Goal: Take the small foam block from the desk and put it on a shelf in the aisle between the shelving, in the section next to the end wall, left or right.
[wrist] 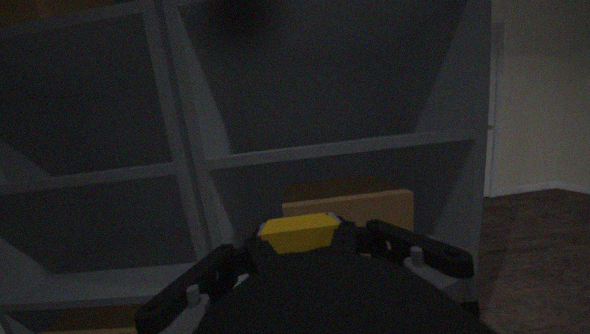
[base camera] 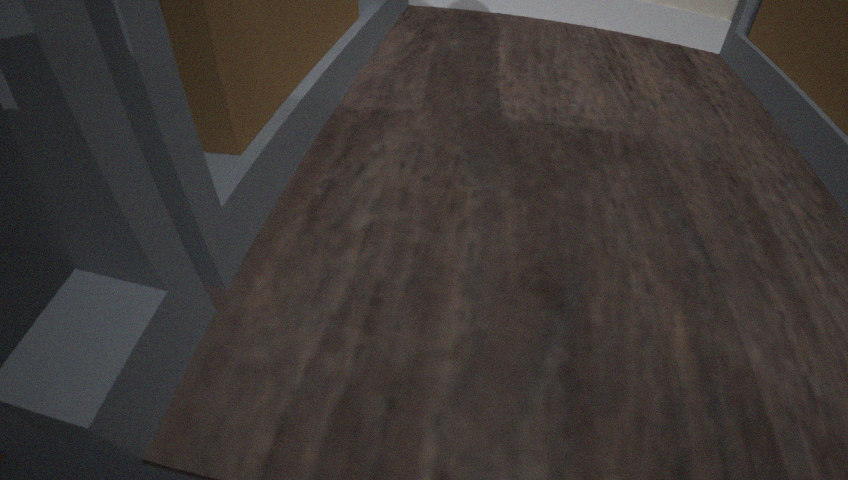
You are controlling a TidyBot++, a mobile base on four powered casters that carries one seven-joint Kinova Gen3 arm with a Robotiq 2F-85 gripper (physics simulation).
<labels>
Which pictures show the gripper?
The wrist view only.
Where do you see a small yellow foam block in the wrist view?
302, 233
</labels>
